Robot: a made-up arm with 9 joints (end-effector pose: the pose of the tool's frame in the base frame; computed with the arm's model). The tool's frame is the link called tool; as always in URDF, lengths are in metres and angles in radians. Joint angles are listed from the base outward.
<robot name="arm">
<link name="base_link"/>
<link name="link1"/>
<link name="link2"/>
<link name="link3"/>
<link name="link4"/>
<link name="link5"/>
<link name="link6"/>
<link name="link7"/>
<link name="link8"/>
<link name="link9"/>
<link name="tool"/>
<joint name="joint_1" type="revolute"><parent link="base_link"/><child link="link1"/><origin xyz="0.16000 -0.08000 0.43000" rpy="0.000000 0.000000 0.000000"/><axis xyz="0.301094 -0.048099 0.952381"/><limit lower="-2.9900" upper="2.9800"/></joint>
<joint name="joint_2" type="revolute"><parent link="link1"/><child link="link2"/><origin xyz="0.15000 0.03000 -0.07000" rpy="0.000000 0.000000 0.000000"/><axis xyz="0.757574 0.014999 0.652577"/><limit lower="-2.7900" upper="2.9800"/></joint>
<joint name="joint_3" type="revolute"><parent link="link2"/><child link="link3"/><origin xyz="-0.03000 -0.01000 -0.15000" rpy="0.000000 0.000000 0.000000"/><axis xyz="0 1 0"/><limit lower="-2.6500" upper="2.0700"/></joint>
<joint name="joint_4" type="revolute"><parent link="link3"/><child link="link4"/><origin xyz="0.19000 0.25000 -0.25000" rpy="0.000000 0.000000 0.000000"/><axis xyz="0 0 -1"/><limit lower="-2.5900" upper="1.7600"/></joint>
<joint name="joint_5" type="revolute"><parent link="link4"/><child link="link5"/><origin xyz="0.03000 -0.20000 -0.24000" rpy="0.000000 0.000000 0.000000"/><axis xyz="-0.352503 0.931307 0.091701"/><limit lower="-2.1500" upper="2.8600"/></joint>
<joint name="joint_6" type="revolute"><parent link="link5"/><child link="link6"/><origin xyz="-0.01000 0.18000 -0.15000" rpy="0.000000 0.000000 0.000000"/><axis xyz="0 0 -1"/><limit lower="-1.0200" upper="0.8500"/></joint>
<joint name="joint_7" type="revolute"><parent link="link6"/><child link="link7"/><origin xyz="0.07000 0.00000 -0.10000" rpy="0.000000 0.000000 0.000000"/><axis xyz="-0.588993 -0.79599 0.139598"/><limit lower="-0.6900" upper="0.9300"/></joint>
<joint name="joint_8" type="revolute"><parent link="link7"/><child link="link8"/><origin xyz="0.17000 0.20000 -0.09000" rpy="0.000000 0.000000 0.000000"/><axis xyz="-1 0 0"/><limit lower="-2.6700" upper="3.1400"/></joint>
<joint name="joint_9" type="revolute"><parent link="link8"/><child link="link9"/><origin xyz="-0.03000 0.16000 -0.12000" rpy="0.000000 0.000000 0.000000"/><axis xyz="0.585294 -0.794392 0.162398"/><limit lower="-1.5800" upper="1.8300"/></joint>
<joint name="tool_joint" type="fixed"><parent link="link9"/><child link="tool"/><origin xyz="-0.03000 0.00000 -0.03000" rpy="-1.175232 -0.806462 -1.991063"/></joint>
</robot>
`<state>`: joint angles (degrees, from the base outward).
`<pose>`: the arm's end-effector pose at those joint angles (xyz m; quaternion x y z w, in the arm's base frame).
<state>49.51 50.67 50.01 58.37 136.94 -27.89 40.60 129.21 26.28</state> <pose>-0.4105 -0.3215 0.2838 -0.1786 -0.5687 0.4440 0.6689</pose>
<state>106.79 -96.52 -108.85 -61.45 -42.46 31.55 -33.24 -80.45 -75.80</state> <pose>-0.1169 0.7170 0.4513 -0.2769 -0.7614 -0.3857 0.4414</pose>
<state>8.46 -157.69 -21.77 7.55 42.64 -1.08 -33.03 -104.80 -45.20</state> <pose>-0.1561 -0.8509 0.8075 -0.1676 -0.4162 0.8647 0.2257</pose>
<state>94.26 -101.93 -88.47 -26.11 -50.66 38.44 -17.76 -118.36 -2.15</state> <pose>0.1267 0.5956 0.6233 -0.2152 -0.2236 0.3501 0.8838</pose>
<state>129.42 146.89 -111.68 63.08 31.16 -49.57 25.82 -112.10 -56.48</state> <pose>0.5028 0.2564 1.0631 -0.2152 -0.5805 -0.7783 0.1050</pose>
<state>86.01 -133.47 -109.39 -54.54 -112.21 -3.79 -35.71 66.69 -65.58</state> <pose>0.5111 0.4861 0.1293 0.5301 -0.5925 -0.5826 0.1689</pose>
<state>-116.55 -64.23 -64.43 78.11 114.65 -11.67 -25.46 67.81 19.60</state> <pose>-0.4814 -0.8797 0.0326 0.0811 -0.6215 0.2887 0.7238</pose>
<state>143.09 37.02 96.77 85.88 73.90 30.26 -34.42 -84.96 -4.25</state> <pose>0.6527 -0.4995 -0.2381 -0.5270 0.1423 -0.8051 0.2319</pose>
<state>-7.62 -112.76 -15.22 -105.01 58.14 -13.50 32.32 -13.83 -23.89</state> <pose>-0.4788 -0.9084 0.5704 0.9153 0.2391 -0.1828 0.2676</pose>
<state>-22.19 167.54 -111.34 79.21 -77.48 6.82 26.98 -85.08 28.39</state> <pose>0.5962 -0.3803 0.2581 -0.5895 -0.4301 0.1856 0.6581</pose>
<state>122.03 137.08 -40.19 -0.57 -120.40 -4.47 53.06 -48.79 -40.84</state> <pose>0.4791 0.0512 0.6749 0.4690 -0.8555 -0.2170 0.0314</pose>
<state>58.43 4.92 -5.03 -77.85 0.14 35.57 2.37 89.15 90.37</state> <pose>-0.1188 0.9718 -0.4634 0.1823 -0.4022 -0.1515 0.8843</pose>
